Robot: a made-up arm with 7 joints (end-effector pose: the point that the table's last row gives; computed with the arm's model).
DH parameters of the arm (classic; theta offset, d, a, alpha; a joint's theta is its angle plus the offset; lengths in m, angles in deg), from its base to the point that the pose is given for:
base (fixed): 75.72 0 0.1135 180
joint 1: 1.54 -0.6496 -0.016 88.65
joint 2: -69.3 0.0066 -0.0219 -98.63
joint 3: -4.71 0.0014 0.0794 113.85
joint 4: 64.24 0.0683 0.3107 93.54
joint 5: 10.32 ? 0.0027 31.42
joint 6: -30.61 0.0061 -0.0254 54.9
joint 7: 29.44 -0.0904 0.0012 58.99
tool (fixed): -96.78 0.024 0 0
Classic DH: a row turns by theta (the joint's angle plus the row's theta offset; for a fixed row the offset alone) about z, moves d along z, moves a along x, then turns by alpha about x.
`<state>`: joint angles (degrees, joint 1 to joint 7).
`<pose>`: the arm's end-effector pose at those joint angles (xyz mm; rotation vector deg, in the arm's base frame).
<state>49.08 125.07 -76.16 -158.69 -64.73 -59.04 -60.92</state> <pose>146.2 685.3 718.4 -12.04 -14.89 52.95</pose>
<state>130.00 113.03 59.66 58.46 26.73 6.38 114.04</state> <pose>287.8 417.9 662.1 -154.43 30.52 44.82</pose>
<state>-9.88 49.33 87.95 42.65 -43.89 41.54 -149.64</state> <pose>-293.2 346.8 552.1 59.68 -7.31 81.92</pose>
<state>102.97 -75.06 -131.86 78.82 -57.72 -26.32 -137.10</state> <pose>-385.8 -59.5 684.5 -100.49 102.38 -84.43</pose>
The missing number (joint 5, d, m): -0.3503
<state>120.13 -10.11 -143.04 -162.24 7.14 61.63 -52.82</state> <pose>-28.3 559.7 325.6 -52.13 97.29 31.70</pose>
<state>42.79 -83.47 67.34 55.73 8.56 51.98 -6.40</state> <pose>-132.3 482.6 647.5 -22.17 97.35 113.31</pose>
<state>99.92 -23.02 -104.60 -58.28 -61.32 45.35 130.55</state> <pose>400.2 175.6 230.8 -44.32 13.22 97.15</pose>
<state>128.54 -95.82 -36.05 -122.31 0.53 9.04 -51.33</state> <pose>225.4 641.5 669.7 -2.52 -1.50 3.47</pose>
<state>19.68 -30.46 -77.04 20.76 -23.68 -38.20 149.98</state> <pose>407.5 248.8 373.8 -47.76 -12.03 60.13</pose>
